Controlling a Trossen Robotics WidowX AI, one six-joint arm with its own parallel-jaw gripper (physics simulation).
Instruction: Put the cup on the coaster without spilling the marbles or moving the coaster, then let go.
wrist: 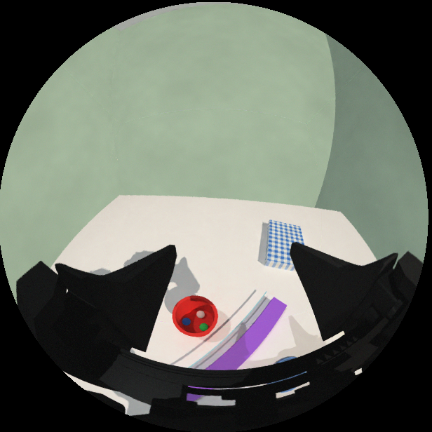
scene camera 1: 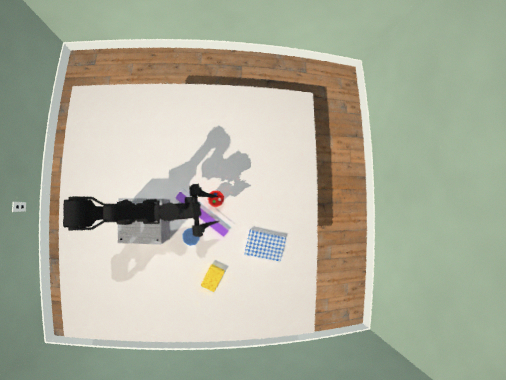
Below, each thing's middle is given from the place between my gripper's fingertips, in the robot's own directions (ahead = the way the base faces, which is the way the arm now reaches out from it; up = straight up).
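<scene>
Red cup (wrist: 187, 307) seen 10 mm behind my hand, 40 mm to the left of it and 180 mm below it.
</scene>
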